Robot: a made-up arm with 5 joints. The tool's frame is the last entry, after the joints. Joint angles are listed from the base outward. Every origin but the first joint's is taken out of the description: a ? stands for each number. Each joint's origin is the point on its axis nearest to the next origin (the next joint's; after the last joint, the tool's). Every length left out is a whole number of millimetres.
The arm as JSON. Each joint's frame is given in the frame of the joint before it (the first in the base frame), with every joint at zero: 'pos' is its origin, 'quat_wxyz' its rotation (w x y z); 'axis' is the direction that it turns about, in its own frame. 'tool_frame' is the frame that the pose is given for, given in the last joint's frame.
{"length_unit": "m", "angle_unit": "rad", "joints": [
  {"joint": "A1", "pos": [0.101, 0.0, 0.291], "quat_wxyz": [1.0, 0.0, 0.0, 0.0], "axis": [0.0, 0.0, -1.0]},
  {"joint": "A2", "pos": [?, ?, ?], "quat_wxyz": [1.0, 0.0, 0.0, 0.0], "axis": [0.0, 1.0, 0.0]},
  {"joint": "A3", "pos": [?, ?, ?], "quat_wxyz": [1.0, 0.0, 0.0, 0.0], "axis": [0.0, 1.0, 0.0]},
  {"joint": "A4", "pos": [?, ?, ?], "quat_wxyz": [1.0, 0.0, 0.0, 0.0], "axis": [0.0, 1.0, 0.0]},
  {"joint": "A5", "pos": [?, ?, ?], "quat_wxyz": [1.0, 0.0, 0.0, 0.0], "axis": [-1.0, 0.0, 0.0]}
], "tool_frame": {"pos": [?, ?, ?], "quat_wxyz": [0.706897, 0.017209, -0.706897, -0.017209]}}
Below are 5 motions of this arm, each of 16 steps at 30 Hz.
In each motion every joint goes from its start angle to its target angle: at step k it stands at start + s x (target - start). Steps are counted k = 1, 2, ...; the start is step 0. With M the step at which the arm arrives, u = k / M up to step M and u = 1 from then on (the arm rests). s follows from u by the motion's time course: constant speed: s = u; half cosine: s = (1 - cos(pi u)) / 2; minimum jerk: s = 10 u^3 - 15 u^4 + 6 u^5.
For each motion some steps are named. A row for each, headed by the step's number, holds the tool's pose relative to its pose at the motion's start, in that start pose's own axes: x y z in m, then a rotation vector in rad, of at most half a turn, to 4 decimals.
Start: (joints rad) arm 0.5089 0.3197 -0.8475 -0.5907 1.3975
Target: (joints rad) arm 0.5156 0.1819 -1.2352 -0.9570 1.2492
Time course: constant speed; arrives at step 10
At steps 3, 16:
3: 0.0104 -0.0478 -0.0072 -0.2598 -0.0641 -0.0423
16: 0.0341 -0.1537 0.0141 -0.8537 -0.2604 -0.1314

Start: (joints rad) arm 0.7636 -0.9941 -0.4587 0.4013 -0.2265
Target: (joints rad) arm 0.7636 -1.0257 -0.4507 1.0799 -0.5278
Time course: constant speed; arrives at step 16
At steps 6, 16:
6: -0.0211 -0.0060 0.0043 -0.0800 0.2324 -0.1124
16: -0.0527 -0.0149 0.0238 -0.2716 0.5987 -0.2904

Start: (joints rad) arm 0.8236 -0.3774 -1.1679 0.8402 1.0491
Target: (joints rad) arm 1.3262 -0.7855 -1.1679 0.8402 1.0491
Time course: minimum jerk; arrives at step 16
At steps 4, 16:
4: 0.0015 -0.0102 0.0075 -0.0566 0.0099 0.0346
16: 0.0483 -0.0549 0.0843 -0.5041 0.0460 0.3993

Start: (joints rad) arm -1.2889 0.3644 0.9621 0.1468 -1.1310
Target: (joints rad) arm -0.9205 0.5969 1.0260 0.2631 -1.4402
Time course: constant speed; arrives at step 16
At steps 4, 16:
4: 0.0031 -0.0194 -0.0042 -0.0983 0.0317 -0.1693
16: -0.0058 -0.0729 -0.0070 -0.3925 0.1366 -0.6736

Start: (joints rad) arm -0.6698 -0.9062 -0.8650 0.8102 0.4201
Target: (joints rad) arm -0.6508 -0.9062 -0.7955 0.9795 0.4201
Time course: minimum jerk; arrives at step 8
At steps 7, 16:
7: -0.0274 0.0101 -0.0046 0.0737 0.2235 0.0140
16: -0.0279 0.0102 -0.0047 0.0748 0.2271 0.0142

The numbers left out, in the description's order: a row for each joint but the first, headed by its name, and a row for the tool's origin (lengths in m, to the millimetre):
A2: 0.033 0.008 0.0
A3: 0.019 0.0 0.077
A4: 0.144 0.0 0.006
A5: 0.096 0.0 0.0
tool: 0.0 0.0 0.0

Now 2 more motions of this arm.
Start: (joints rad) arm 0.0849 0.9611 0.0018 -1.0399 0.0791
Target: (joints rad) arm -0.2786 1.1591 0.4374 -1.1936 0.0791
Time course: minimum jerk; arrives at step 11
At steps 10, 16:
10: -0.0787 0.0735 0.1098 0.3740 0.4604 0.0586
16: -0.0790 0.0737 0.1107 0.3764 0.4633 0.0595

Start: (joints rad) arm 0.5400 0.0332 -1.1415 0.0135 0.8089
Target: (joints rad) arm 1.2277 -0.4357 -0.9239 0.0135 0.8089
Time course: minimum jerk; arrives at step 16
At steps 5, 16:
5: 0.0006 -0.0247 0.0023 -0.0704 0.0046 0.1113
16: 0.0443 -0.1002 0.0293 -0.3378 -0.0118 0.6476

